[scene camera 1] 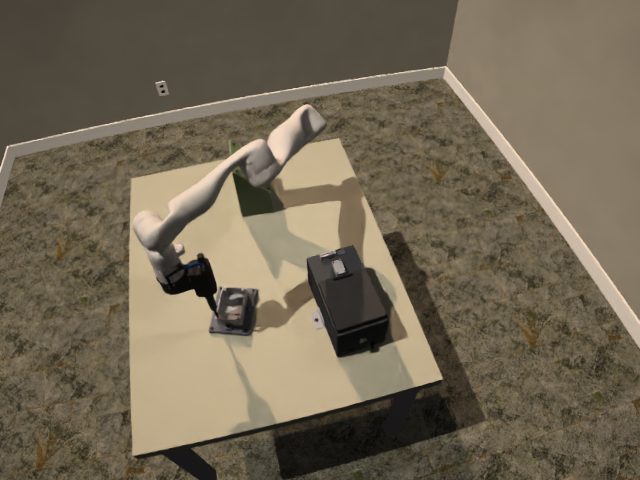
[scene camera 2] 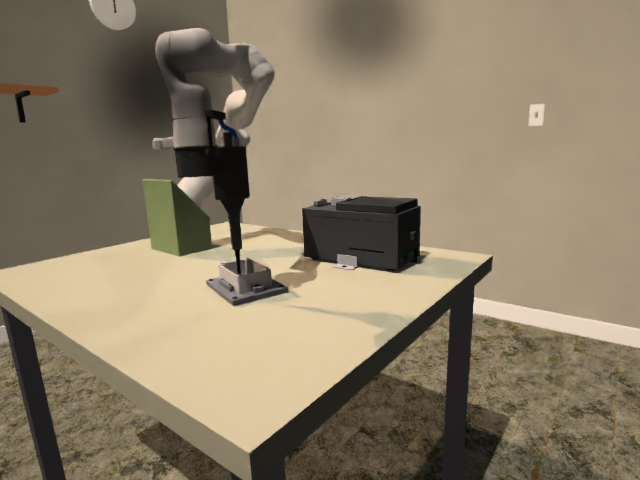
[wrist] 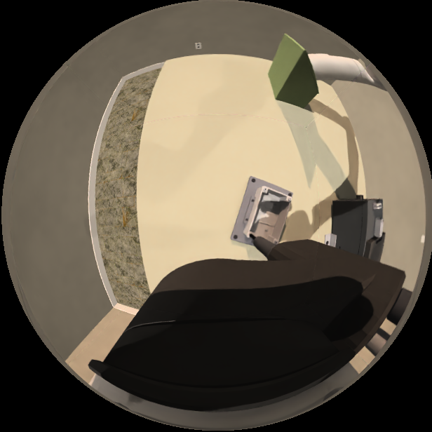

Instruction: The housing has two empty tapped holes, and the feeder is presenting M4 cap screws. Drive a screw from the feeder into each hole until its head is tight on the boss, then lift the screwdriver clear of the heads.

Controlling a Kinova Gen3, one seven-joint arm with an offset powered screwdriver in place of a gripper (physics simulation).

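Note:
The grey housing (scene camera 1: 234,311) (scene camera 2: 232,280) (wrist: 267,230) is an open-topped box on a dark base plate (scene camera 1: 219,328) (scene camera 2: 222,291) (wrist: 242,215). My screwdriver (scene camera 1: 217,314) (scene camera 2: 238,269) (wrist: 253,238) points down, its slim tip inside the housing's rim at one corner, the lower-left corner in the wrist view. The tip hides the boss and hole there. No screw can be made out at the tip, and contact cannot be told. The black feeder (scene camera 1: 351,299) (scene camera 2: 361,235) (wrist: 348,220) stands beside the housing, with a small light bracket (scene camera 1: 316,320) (scene camera 2: 346,260) (wrist: 330,240) at its foot.
A green wedge-shaped block (scene camera 1: 254,200) (scene camera 2: 163,217) (wrist: 288,67) stands farther back on the table (scene camera 1: 180,392) (scene camera 2: 155,330) (wrist: 200,160). The arm reaches over from behind it. The feeder box is taller than the housing.

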